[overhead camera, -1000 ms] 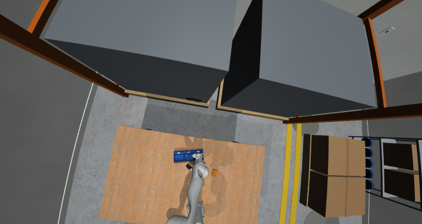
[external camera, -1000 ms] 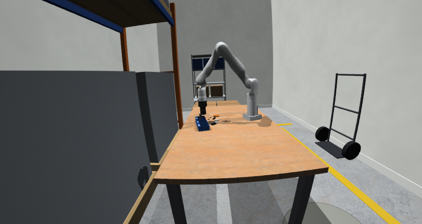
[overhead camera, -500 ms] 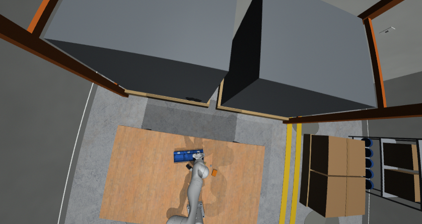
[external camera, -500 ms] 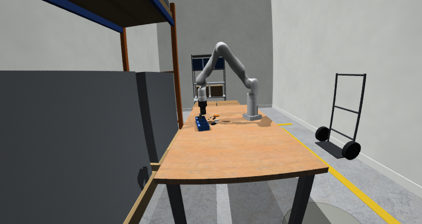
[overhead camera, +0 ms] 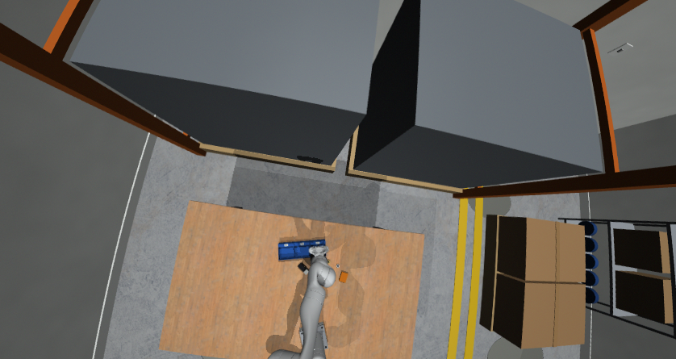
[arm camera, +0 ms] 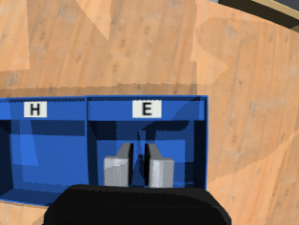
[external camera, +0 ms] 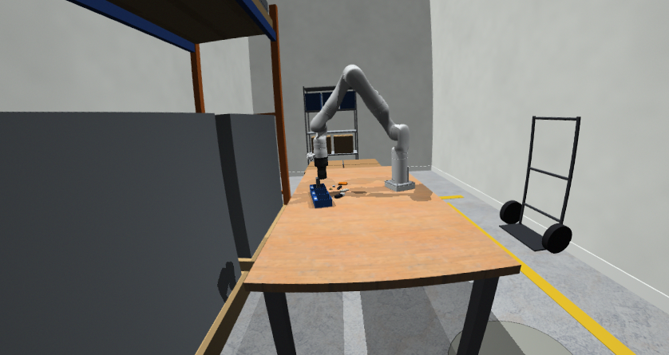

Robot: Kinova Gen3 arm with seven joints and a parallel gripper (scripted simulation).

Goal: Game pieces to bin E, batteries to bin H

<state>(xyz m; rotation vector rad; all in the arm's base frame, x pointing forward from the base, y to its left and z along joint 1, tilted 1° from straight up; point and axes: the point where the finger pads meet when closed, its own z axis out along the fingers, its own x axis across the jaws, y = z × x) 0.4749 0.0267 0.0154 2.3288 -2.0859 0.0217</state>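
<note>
My gripper is now 8 cm to the right of the blue three-part bin, 3 cm above it and 1 cm past it. The rest, counted from my hand: brass nut 7 cm to the right, 7 cm behind, 4 cm below; then white domino 15 cm behind, 4 cm below, 3 cm to the right; then dark cylindrical battery 12 cm behind, 8 cm to the right, 4 cm below.
</note>
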